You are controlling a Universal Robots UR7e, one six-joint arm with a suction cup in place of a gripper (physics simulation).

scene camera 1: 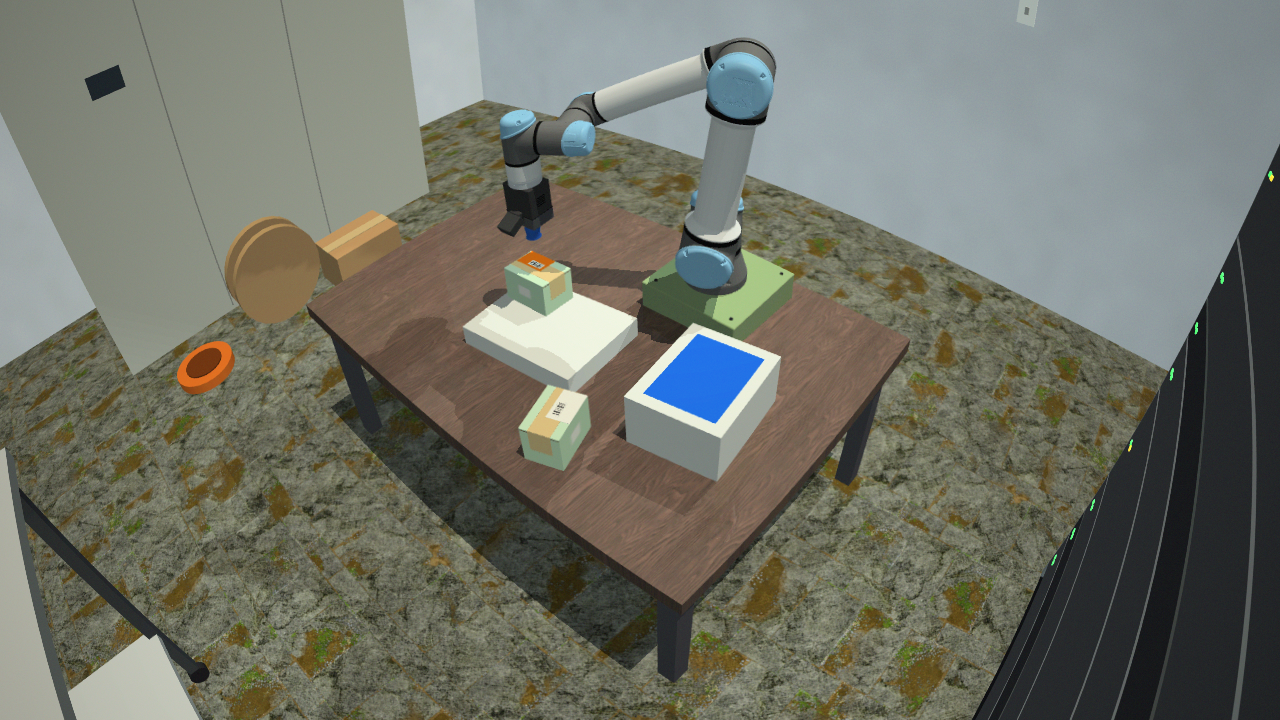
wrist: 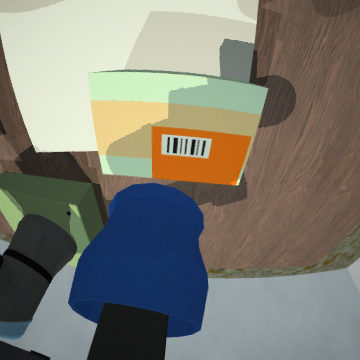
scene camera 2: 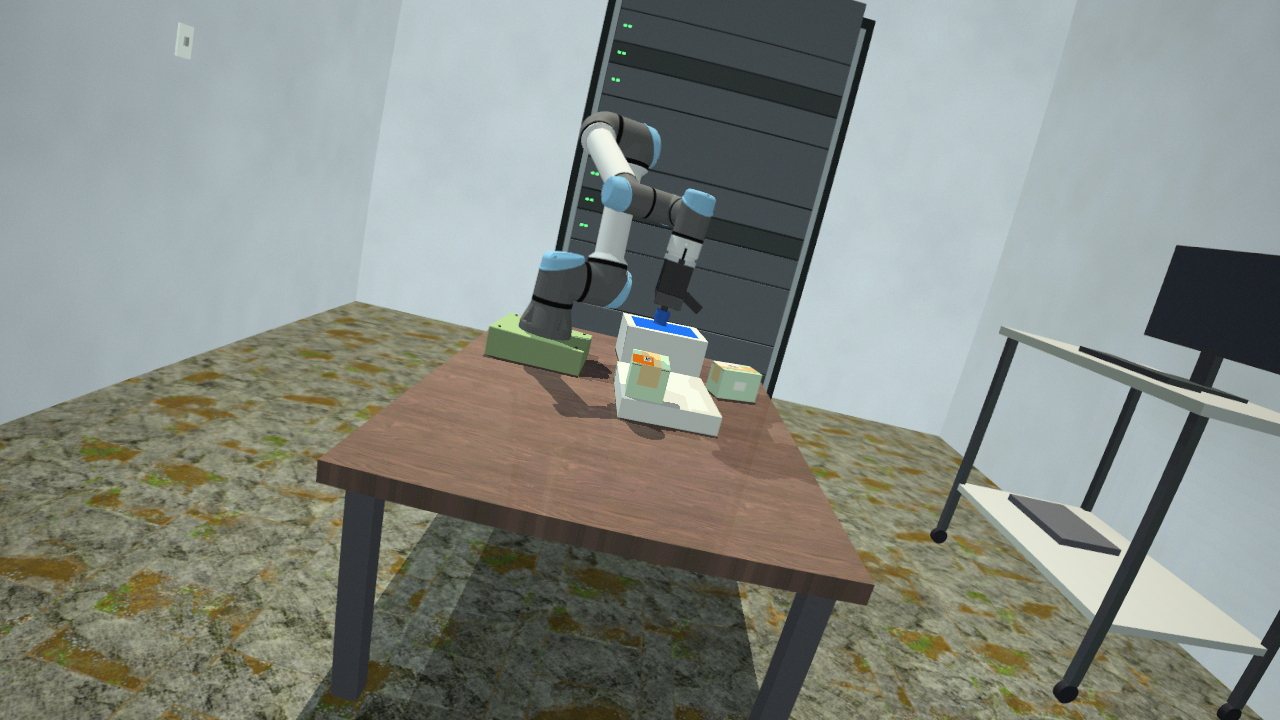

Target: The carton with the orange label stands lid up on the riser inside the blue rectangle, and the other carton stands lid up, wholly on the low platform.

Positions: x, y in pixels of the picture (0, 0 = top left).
Scene:
my suction cup: holds nothing
a carton with orange label (scene camera 1: 542, 284): on a low white platform (scene camera 1: 565, 349)
a pale green carton (scene camera 1: 551, 433): on the table
a white riser with blue rectangle (scene camera 1: 697, 406): on the table

